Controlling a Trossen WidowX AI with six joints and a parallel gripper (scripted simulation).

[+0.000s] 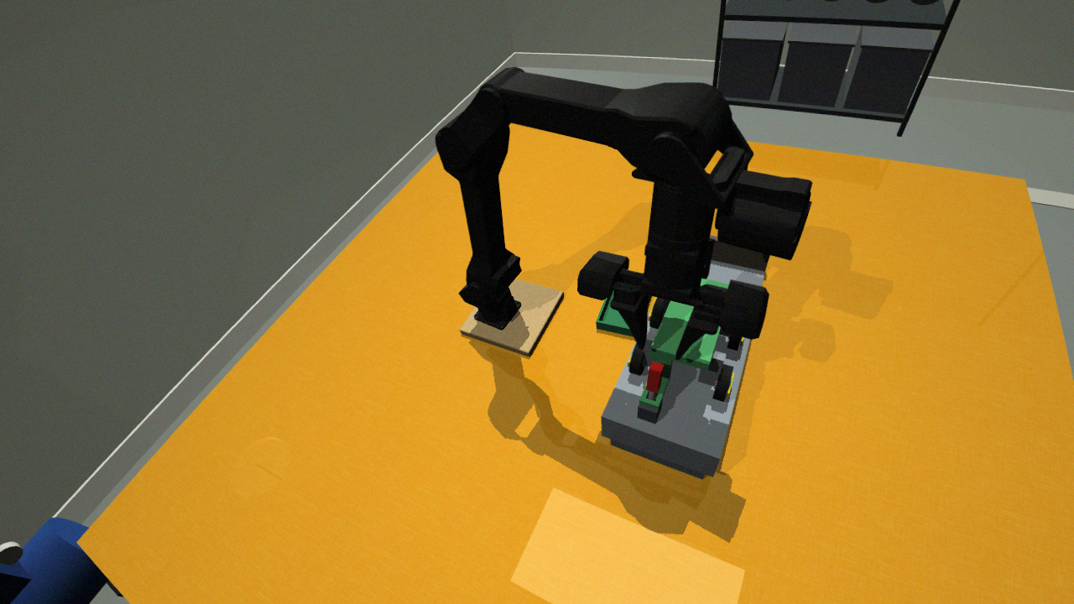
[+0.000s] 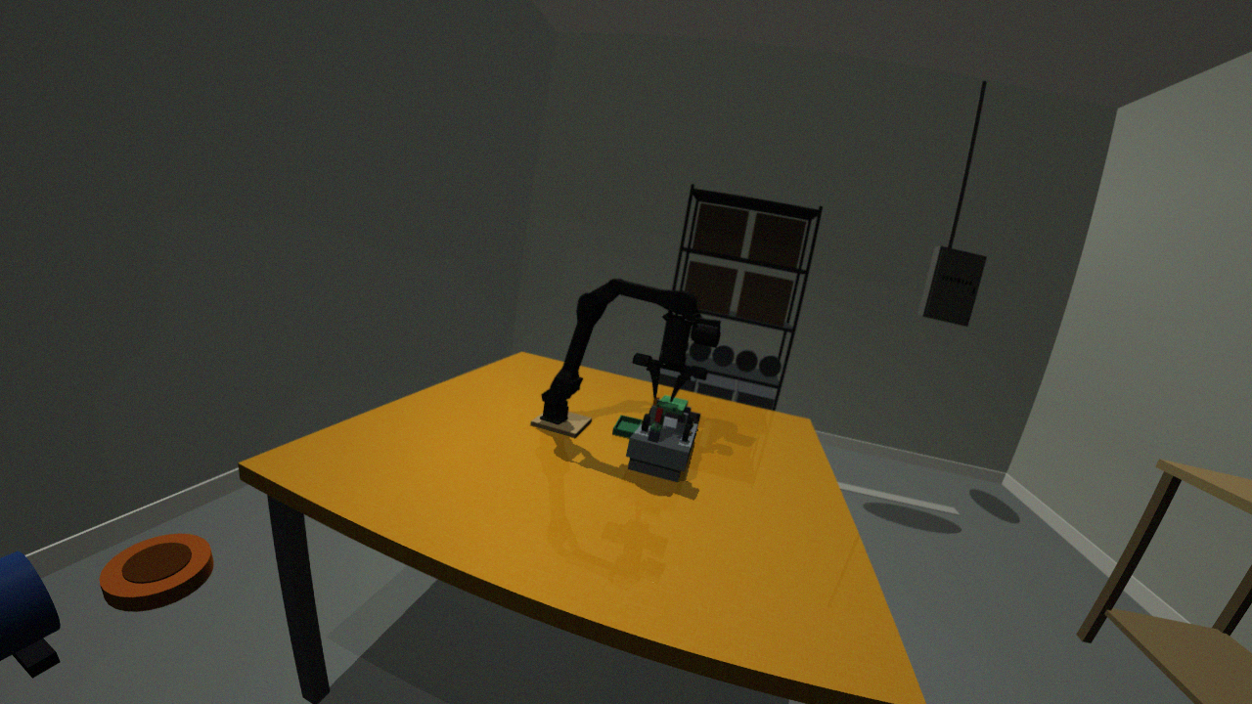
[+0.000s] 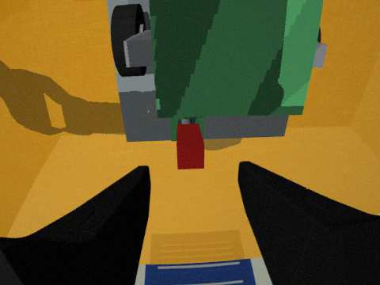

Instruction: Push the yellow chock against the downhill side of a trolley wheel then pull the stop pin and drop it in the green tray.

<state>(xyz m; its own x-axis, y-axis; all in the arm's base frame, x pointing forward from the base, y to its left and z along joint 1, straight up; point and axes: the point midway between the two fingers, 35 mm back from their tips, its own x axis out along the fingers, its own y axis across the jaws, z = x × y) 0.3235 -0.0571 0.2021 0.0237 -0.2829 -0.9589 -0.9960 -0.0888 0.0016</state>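
Now: the red-headed stop pin 6 cm below my gripper tip and 2 cm to the right of it. From my gripper tip the other things lie so: yellow chock 17 cm to the left, 10 cm below, 6 cm behind; then grey ramp 14 cm below, 9 cm to the left, 1 cm ahead; then green-topped trolley 8 cm to the left, 7 cm below, 1 cm ahead.
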